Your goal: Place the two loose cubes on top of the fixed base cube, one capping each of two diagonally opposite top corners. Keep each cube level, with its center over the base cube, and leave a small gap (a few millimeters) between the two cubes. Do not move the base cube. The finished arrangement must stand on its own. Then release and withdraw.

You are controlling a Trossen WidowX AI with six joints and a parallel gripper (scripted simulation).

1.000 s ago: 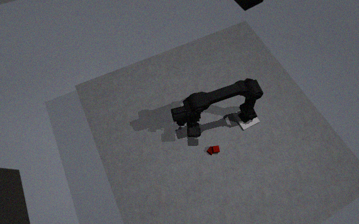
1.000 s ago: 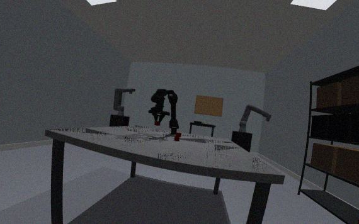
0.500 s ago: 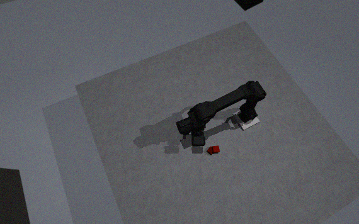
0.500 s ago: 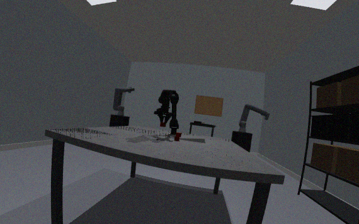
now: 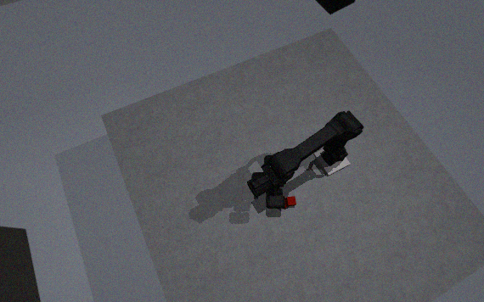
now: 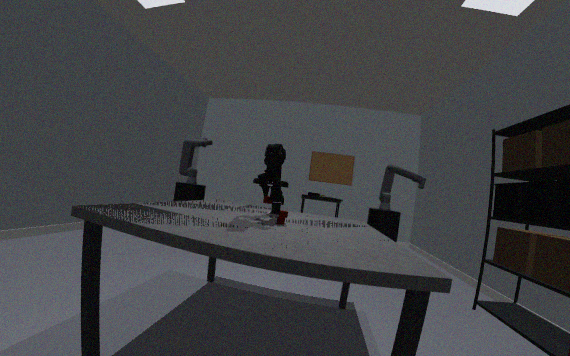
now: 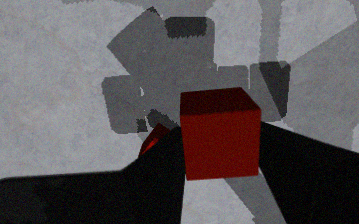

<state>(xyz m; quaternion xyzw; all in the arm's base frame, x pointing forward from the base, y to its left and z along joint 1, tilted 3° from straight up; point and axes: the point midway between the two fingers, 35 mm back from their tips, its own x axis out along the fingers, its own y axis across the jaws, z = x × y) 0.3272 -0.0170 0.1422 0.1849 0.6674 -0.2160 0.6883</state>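
My gripper tip is now 80 mm to the right of the red cube, 70 mm above it and 50 mm past it.
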